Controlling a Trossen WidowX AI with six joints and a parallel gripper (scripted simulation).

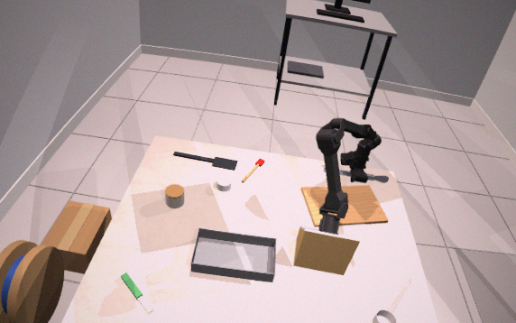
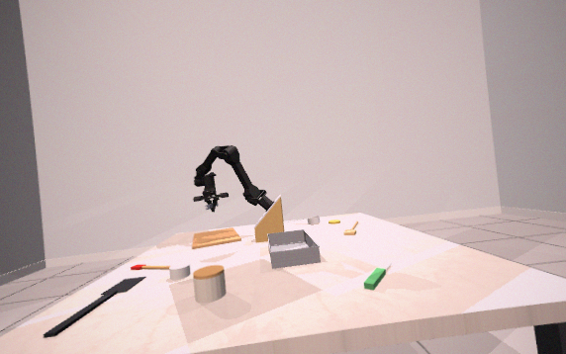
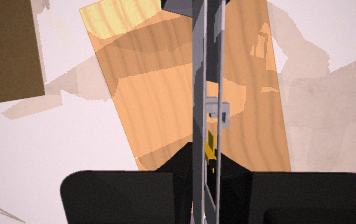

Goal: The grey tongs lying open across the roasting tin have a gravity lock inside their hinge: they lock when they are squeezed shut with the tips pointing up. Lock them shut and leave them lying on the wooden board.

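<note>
Right now my gripper tip is 10 mm past the wooden board and 140 mm above it. Round my gripper tip: white puck: 550 mm ahead, 60 mm to the left, 130 mm below; red-tipped brush: 440 mm ahead, 120 mm to the right, 140 mm below; grey roasting tin: 410 mm ahead, 430 mm to the left, 120 mm below.
</note>
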